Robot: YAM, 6 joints.
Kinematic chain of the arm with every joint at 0, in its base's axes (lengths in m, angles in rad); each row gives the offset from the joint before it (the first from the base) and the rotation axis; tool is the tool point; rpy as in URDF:
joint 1: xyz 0 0 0.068 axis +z
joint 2: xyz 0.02 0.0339 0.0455 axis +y
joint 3: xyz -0.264 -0.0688 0 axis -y
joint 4: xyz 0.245 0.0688 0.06 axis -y
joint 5: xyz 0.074 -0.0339 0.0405 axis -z
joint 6: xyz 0.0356 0 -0.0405 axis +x
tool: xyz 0 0 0 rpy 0 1.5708 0
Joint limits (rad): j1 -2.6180..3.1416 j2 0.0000..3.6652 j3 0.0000..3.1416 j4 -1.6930..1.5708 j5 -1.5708..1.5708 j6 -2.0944..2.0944
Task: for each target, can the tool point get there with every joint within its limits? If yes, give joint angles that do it. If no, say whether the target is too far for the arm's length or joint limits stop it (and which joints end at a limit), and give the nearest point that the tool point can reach.
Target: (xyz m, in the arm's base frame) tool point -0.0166 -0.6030 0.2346
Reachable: yes | joints -1.5647 2.6341 2.2880 0.5363 0.6074 0.5441
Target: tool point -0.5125 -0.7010 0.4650
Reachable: no: too far | nearest point -0.3530 -0.4829 0.3531 | short by 0.292 m
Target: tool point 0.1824 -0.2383 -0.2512
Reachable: yes | joints -1.0059 3.1989 1.4428 0.2008 -0.8414 0.6637
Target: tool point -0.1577 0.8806 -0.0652
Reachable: no: too far | nearest point -0.1116 0.6233 -0.0118 | short by 0.267 m
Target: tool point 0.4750 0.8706 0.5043
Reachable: no: too far | nearest point 0.2877 0.5273 0.3470 | short by 0.422 m
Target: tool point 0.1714 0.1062 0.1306
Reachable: yes | joints 0.4927 1.6681 0.7939 -1.1564 -0.3588 -1.1777
